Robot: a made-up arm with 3 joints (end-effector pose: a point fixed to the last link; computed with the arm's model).
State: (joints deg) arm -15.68 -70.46 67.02
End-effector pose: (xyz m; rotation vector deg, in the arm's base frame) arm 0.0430 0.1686 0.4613 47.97 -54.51 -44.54
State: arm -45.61 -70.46 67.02
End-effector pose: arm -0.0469 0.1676 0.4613 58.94 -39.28 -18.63
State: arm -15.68 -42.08 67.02
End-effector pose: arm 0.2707 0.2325 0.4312 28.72 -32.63 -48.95
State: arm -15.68 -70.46 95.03
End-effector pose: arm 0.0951 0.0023 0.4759 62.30 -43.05 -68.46
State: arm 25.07 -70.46 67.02
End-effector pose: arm 0.1426 0.0997 0.4613 27.81 -72.53 -79.18
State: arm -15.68 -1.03 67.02
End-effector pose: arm 0.5148 0.3010 0.2032 0.70 -0.80 -51.34
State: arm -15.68 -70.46 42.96
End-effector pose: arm -0.0169 0.2857 0.3880 34.80 -61.96 -23.73
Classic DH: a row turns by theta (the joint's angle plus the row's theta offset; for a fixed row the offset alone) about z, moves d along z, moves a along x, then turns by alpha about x. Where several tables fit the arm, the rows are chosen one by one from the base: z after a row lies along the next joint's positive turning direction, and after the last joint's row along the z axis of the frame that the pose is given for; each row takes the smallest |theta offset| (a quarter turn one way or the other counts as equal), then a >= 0, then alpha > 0; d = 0 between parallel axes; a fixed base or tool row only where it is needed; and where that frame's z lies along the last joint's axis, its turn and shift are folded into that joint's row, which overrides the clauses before.
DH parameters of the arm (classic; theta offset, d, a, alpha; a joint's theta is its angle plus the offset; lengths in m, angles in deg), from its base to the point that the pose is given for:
base (fixed): 0 0 0 180
joint 1: 0 0.0214 0.1457 90
joint 2: 0 0.0326 0.0938 -90
joint 3: -86.1 0 0.3613 180
tool (fixed): -86.1 0.2168 0 0

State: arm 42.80 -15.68 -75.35
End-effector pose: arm -0.0116 0.2118 0.1201 -13.63 -8.17 32.34
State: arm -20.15 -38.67 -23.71
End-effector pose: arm -0.1397 0.3455 0.1300 -1.23 -39.58 42.15
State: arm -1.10 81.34 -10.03
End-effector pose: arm 0.3608 0.3988 -0.0433 6.34 81.20 9.19
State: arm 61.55 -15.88 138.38
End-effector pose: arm -0.0372 -0.4628 0.2733 -13.96 17.61 158.68
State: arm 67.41 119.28 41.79
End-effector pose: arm 0.3255 -0.0405 -0.4348 29.20 128.43 -62.89
